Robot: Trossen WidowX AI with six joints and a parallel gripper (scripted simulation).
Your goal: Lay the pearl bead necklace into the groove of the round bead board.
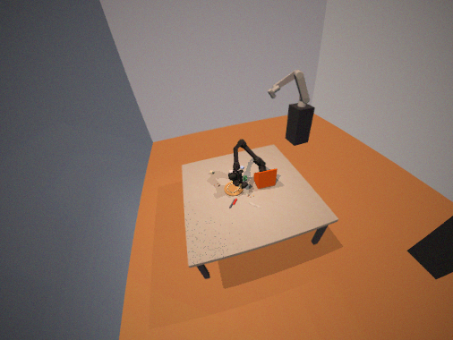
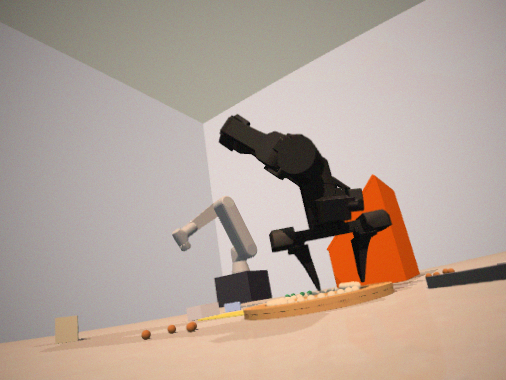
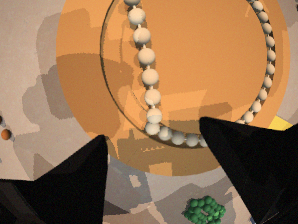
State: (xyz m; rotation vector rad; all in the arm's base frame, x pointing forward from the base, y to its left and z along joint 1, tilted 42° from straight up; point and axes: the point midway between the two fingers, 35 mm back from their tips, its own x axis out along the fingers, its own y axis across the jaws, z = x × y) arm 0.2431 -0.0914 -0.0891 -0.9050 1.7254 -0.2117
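Now: gripper tip 6 cm short of the round wooden bead board, 2 cm to the left of it and 1 cm above it. The rest, counted from my gripper tip: tan cube: 23 cm ahead, 35 cm to the right; then yellow flat piece: 1 cm ahead, 19 cm to the right, 2 cm below; then red-handled tool: 12 cm ahead, 16 cm to the left, 1 cm below.
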